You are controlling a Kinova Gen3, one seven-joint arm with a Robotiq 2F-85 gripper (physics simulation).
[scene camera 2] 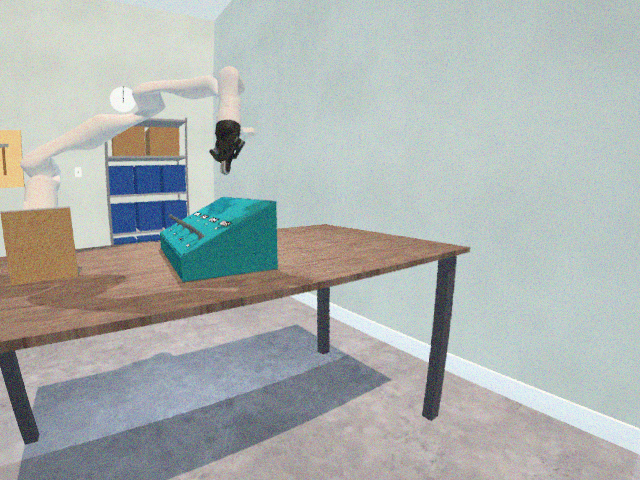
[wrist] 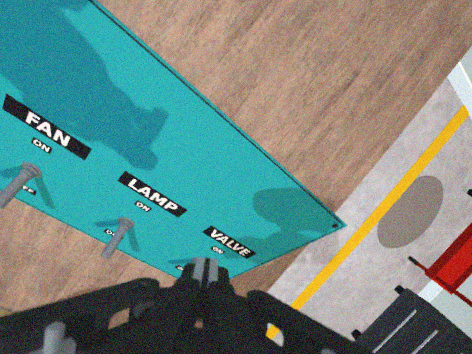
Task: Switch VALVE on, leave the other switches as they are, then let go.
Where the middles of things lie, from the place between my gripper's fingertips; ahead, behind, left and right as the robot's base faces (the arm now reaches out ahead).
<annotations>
My gripper is now 18 cm above the teal switch panel (scene camera 2: pixel 238 235), 10 cm to the right of it and 1 cm past it.
</annotations>
